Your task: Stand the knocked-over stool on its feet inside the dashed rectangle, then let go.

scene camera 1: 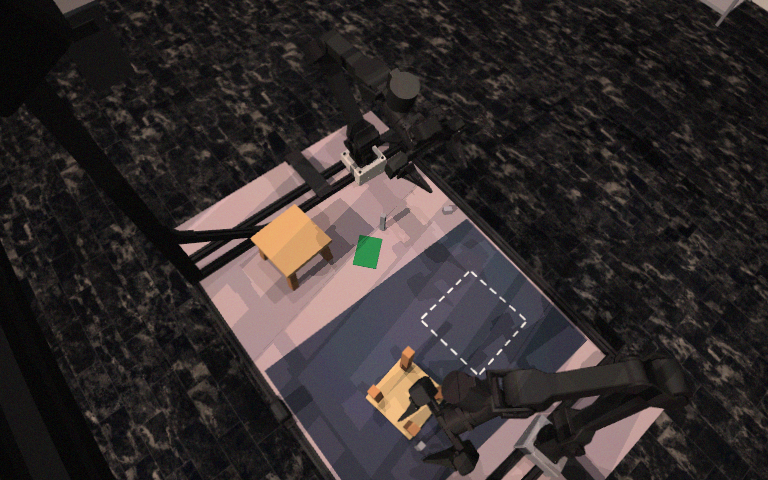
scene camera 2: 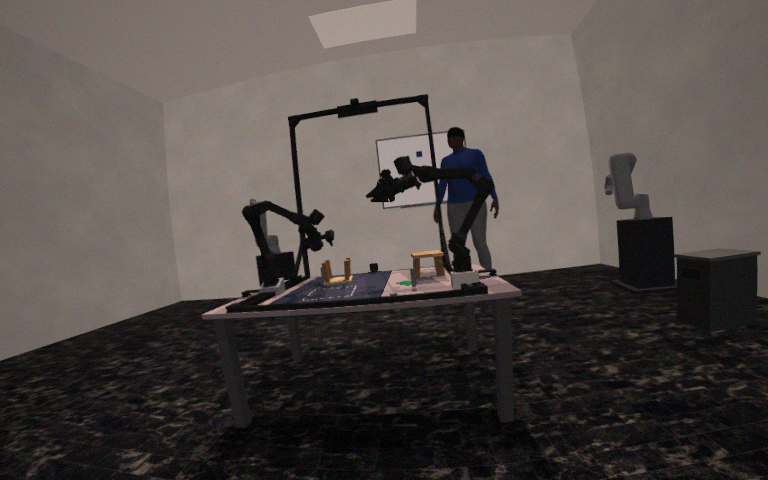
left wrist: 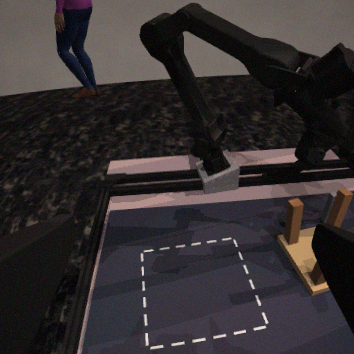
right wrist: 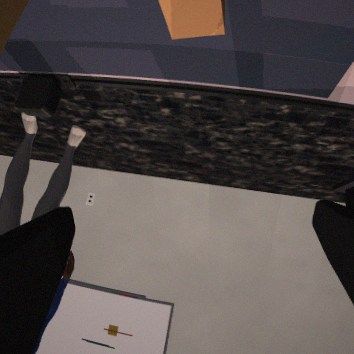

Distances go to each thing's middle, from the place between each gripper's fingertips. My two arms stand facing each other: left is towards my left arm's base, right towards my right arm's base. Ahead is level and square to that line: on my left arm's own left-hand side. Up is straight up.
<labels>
The green card (scene camera 1: 367, 252) is 16 cm ahead of my right hand, 48 cm to the left of it and 19 cm below it.
My left hand is 390 mm above the green card, 130 mm past it and 100 mm to the right of it.
</labels>
